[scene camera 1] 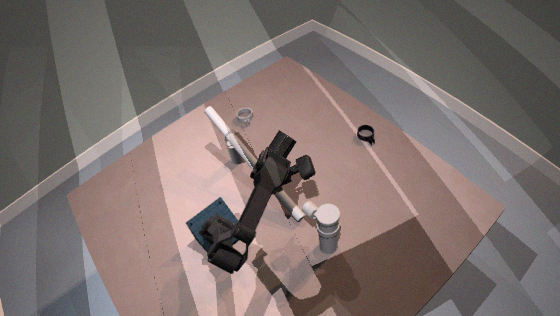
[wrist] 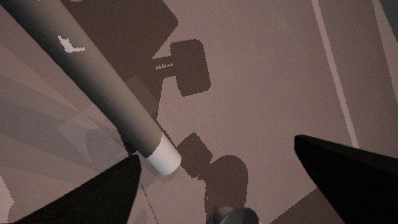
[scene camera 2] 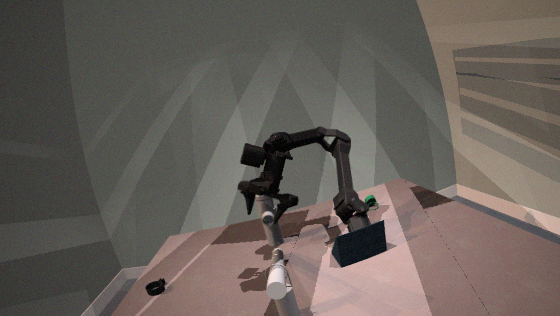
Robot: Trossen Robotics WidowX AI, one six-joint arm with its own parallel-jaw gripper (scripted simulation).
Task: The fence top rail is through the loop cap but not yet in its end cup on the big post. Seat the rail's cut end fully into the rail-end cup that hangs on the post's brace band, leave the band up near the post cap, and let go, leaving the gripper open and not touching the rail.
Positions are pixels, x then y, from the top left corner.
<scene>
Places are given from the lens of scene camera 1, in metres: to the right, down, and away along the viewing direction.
top rail (scene camera 1: 232,138): -0.17, -0.07, 1.39
capped post (scene camera 1: 327,215): 0.13, 0.16, 1.07
The marked spots on the capped post and the top rail are 0.50 m apart.
</scene>
